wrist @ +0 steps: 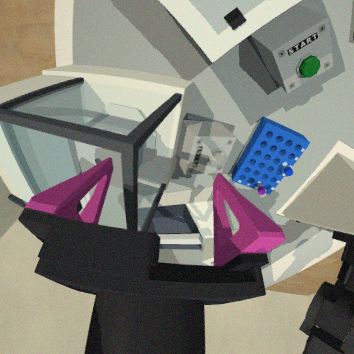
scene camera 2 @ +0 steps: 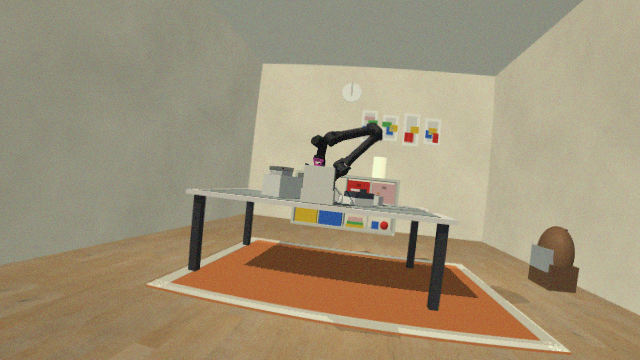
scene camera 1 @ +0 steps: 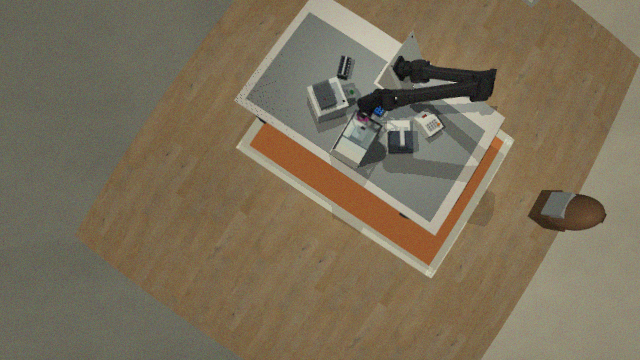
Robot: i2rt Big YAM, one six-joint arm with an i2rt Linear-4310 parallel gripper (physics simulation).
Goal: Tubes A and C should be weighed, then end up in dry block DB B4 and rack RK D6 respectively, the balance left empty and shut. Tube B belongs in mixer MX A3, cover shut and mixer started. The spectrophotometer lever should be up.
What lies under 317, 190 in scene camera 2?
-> A glass-box balance.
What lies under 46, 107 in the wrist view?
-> A glass-box balance.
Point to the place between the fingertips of my gripper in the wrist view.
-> At 164, 170
